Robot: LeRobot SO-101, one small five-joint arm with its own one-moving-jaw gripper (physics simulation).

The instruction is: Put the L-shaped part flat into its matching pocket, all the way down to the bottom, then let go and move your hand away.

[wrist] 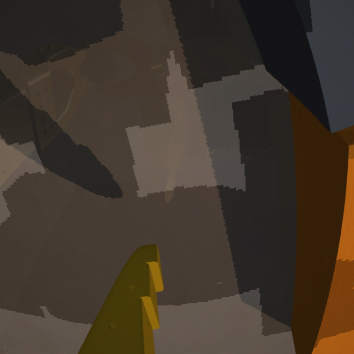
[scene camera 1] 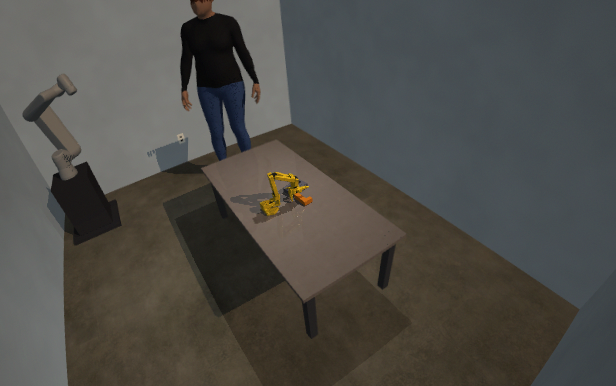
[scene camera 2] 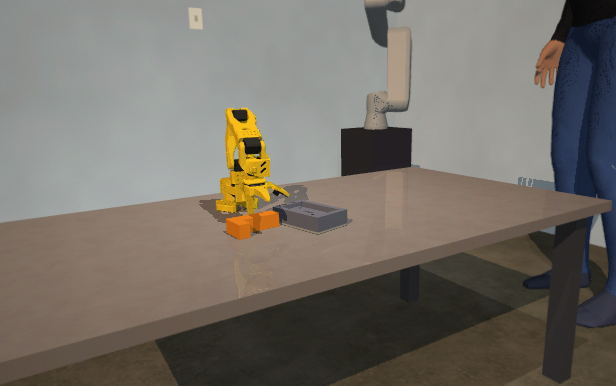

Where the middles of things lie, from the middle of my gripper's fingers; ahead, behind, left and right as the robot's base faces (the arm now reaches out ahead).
Now: hand 70 mm above the orange L-shaped part [scene camera 2: 240, 227] and 10 mm to the left of it. Round my hand: grey pocket block [scene camera 2: 316, 218]: 110 mm to the left, 70 mm below, 20 mm ahead.
